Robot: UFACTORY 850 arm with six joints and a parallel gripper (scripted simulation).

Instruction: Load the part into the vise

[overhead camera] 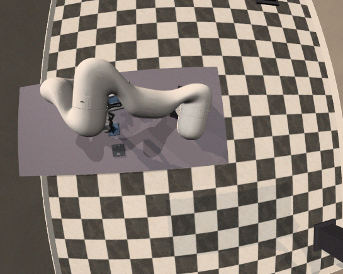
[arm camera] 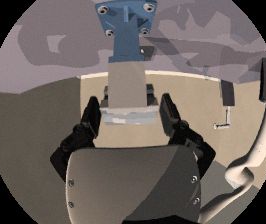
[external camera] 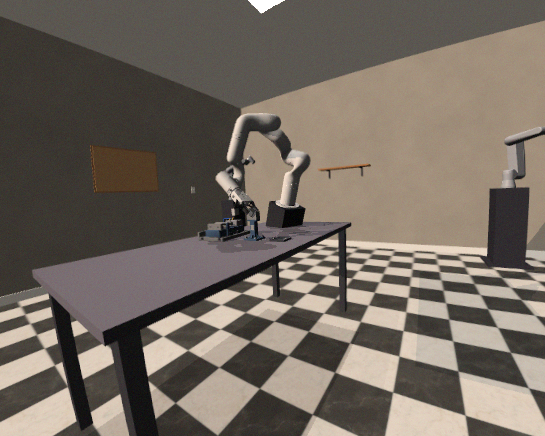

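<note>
Right now my hand is 1 cm above the part. Round my hand: vise (23 cm to the right, 12 cm below, 1 cm behind); then air cylinder rod (23 cm to the right, 9 cm below, 3 cm behind).
</note>
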